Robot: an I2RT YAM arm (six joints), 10 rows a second.
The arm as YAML. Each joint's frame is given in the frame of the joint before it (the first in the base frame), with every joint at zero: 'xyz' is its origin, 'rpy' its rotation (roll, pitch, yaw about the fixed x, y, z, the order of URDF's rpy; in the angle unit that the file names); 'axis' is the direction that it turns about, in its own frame. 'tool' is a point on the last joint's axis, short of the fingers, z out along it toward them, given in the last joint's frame.
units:
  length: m
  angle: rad
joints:
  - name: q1
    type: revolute
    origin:
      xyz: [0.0, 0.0, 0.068]
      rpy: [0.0, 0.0, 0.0]
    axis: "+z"
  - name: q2
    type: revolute
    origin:
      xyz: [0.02, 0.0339, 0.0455]
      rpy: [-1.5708, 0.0, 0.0]
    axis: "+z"
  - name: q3
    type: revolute
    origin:
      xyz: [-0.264, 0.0, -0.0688]
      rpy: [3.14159, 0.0, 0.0]
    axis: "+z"
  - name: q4
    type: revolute
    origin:
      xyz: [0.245, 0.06, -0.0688]
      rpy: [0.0, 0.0, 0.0]
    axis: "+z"
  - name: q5
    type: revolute
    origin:
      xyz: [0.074, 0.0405, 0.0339]
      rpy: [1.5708, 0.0, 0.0]
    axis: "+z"
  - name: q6
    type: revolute
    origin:
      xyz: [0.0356, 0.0, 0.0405]
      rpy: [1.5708, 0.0, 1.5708]
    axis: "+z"
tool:
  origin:
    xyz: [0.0, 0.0, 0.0]
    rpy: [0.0, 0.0, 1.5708]
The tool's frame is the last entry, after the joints.
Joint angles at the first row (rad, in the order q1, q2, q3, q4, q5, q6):
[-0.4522 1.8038 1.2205 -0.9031 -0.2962 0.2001]
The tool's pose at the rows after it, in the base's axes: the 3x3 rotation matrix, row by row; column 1 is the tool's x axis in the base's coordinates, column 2 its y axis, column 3 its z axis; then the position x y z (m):
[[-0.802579 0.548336 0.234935], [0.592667 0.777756 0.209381], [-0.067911 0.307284 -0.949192]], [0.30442 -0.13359 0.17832]
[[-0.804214 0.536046 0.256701], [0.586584 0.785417 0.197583], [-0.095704 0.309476 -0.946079]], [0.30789 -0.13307 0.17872]
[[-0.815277 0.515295 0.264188], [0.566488 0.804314 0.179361], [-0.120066 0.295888 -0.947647]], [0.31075 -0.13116 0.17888]
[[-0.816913 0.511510 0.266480], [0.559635 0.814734 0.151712], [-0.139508 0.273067 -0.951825]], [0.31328 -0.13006 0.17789]
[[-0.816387 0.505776 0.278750], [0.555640 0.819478 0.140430], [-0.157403 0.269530 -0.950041]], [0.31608 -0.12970 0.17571]
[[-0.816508 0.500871 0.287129], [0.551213 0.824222 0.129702], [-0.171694 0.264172 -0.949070]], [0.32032 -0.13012 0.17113]
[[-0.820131 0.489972 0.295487], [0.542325 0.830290 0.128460], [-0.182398 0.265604 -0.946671]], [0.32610 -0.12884 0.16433]
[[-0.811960 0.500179 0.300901], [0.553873 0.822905 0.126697], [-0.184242 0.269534 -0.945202]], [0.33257 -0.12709 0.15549]
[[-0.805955 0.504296 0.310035], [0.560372 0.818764 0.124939], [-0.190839 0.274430 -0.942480]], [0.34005 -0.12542 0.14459]
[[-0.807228 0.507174 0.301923], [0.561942 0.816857 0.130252], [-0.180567 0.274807 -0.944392]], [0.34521 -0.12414 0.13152]
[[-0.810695 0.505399 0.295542], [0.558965 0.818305 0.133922], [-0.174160 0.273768 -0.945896]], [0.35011 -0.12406 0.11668]
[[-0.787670 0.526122 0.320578], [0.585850 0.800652 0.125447], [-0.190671 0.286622 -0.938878]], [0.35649 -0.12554 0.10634]
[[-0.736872 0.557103 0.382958], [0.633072 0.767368 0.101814], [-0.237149 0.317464 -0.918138]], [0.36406 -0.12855 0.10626]
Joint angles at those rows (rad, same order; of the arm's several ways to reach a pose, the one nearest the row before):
[-0.4446 1.8038 1.2205 -0.8596 -0.2943 0.1997]
[-0.4385 1.8038 1.2205 -0.8318 -0.2920 0.1993]
[-0.4282 1.8038 1.2205 -0.8143 -0.2764 0.1848]
[-0.4194 1.8061 1.2190 -0.7952 -0.2497 0.1852]
[-0.4145 1.8114 1.2152 -0.7685 -0.2432 0.1863]
[-0.4099 1.8275 1.2152 -0.7391 -0.2356 0.1864]
[-0.4000 1.8507 1.2152 -0.7048 -0.2356 0.1864]
[-0.3881 1.8801 1.2152 -0.6666 -0.2333 0.2127]
[-0.3759 1.9160 1.2152 -0.6182 -0.2321 0.2336]
[-0.3675 1.9564 1.2152 -0.5857 -0.2321 0.2432]
[-0.3626 2.0018 1.2152 -0.5468 -0.2321 0.2440]
[-0.3603 2.0357 1.2152 -0.4843 -0.2325 0.2817]
[-0.3607 2.0430 1.2152 -0.4053 -0.2325 0.3485]

